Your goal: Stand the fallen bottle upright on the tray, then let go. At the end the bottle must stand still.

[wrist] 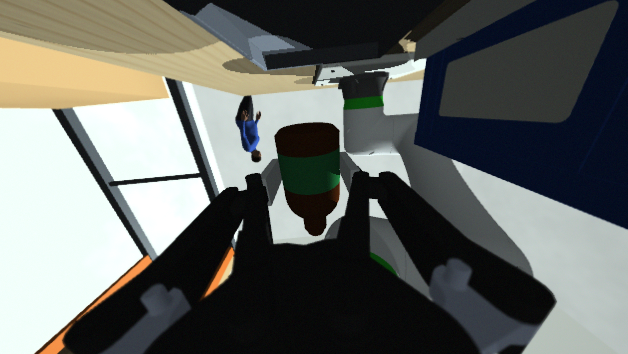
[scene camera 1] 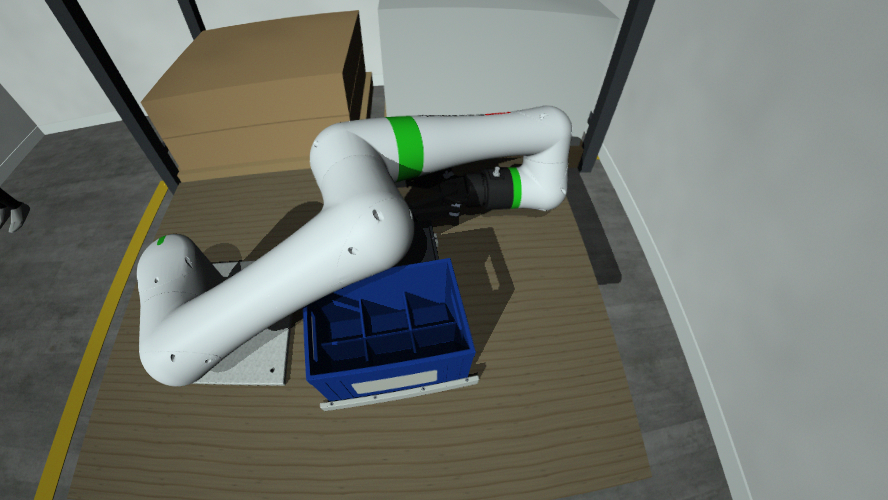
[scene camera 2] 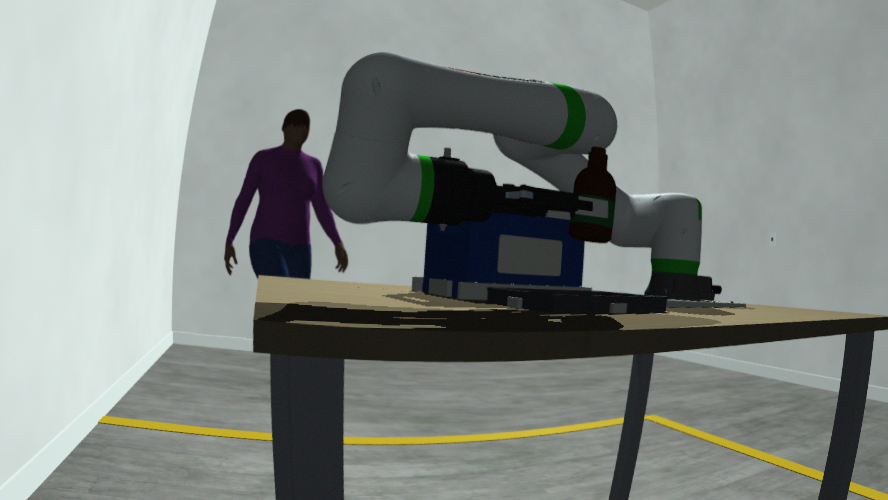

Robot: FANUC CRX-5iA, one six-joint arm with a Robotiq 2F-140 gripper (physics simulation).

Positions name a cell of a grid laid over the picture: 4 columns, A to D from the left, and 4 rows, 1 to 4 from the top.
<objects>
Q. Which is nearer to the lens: the brown bottle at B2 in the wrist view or the grey tray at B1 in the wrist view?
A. The brown bottle.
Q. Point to a grey tray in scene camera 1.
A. At B2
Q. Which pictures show the blue divided crate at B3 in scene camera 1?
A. The wrist view, scene camera 1 and scene camera 2: all of them.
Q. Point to a blue divided crate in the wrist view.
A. At D2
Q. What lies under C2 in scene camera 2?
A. My gripper.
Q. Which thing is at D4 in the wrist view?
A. My gripper.
</objects>
